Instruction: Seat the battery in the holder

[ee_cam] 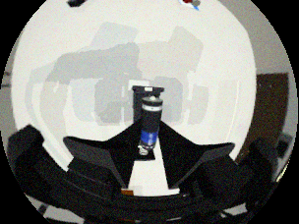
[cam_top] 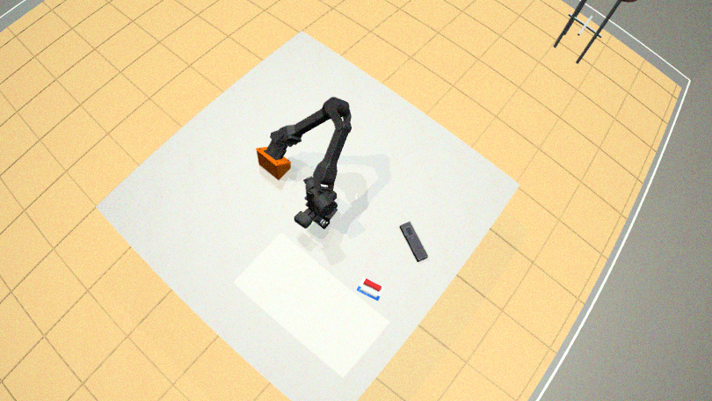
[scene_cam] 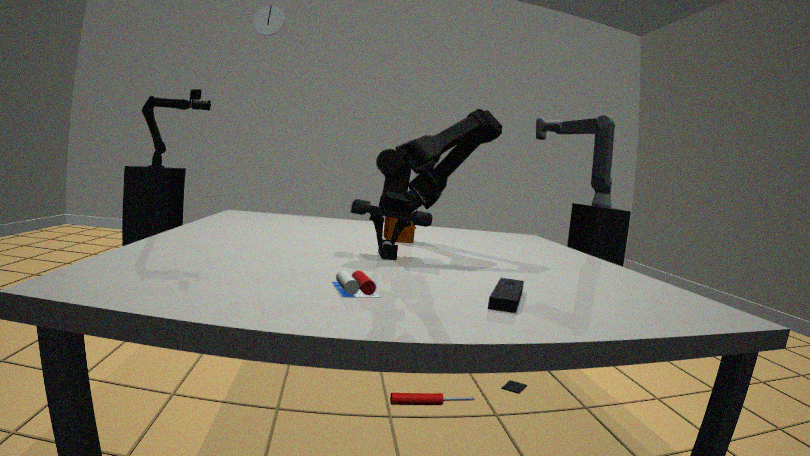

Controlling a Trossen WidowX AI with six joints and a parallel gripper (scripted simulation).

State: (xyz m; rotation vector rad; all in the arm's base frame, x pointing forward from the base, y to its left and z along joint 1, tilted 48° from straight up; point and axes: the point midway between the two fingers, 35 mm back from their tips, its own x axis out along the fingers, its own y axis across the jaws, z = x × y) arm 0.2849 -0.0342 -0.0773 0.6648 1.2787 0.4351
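The battery is 1 cm above my gripper tip.
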